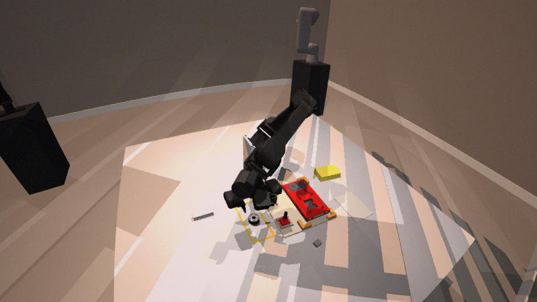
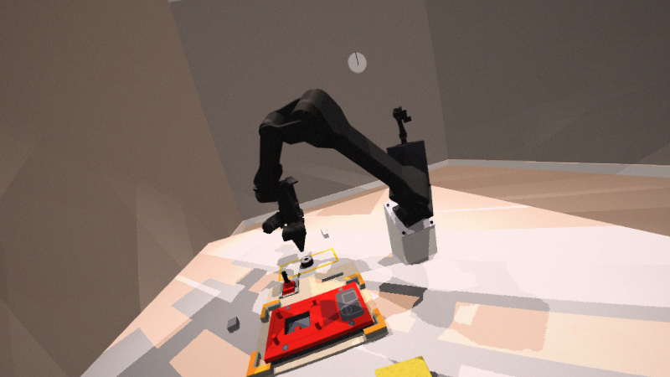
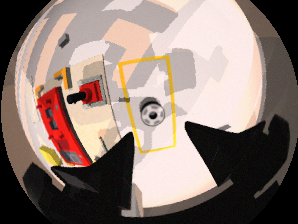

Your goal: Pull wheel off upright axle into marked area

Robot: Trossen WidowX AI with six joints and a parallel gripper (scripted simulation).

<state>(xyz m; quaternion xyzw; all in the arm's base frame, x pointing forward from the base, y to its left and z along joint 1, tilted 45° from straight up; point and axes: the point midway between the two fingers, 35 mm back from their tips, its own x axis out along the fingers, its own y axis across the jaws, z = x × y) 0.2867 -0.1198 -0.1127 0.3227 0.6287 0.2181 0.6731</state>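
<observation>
The wheel lies 5 cm below my gripper tip. From my gripper tip the other things lie so: tan sheet: 15 cm ahead, 39 cm to the left, 6 cm below; upright axle: 6 cm ahead, 9 cm to the left, 3 cm below; small grey cube: 21 cm ahead, 14 cm to the left, 6 cm below.
</observation>
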